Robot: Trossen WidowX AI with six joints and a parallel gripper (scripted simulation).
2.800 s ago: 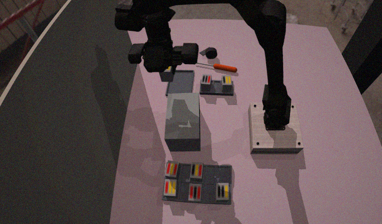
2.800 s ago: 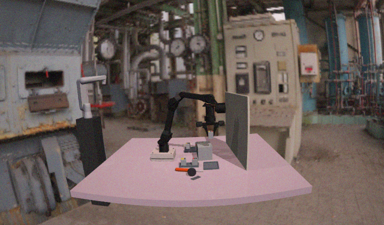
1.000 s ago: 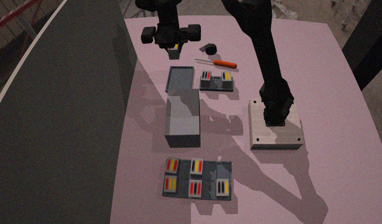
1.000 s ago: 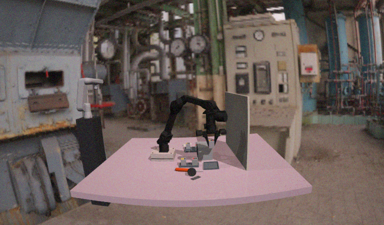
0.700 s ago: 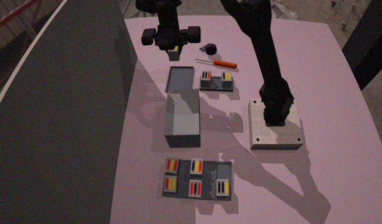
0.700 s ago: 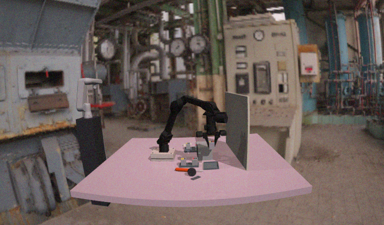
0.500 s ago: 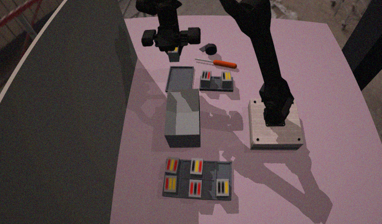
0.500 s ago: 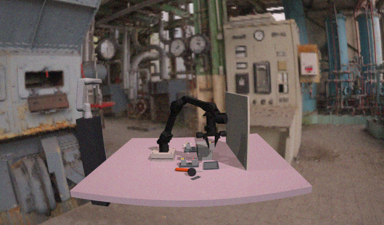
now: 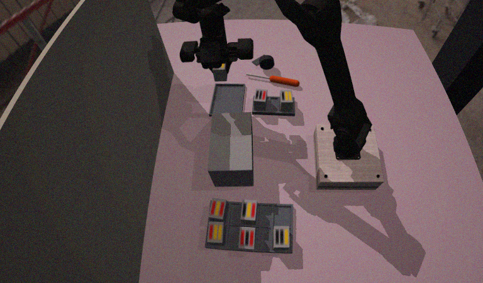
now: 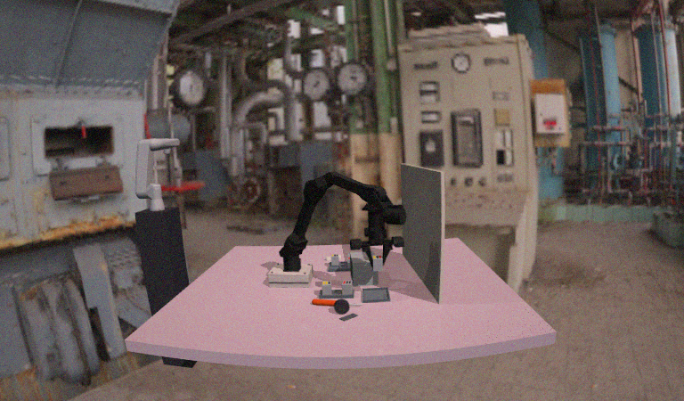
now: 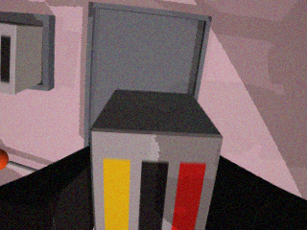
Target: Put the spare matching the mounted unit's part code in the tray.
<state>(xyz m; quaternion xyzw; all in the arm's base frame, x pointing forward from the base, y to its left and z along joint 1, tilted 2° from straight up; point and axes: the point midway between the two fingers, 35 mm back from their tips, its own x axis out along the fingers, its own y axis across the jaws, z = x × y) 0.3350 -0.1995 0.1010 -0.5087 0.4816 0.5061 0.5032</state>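
Now: gripper tip 10 mm past the flat grey tray and 110 mm above it. Also, from my gripper tip: upright grey panel: 190 mm ahead, 220 mm to the left, 110 mm above; black round part: 130 mm behind, 150 mm to the right, 90 mm below; grey box: 50 mm behind, 220 mm to the left, 70 mm below.
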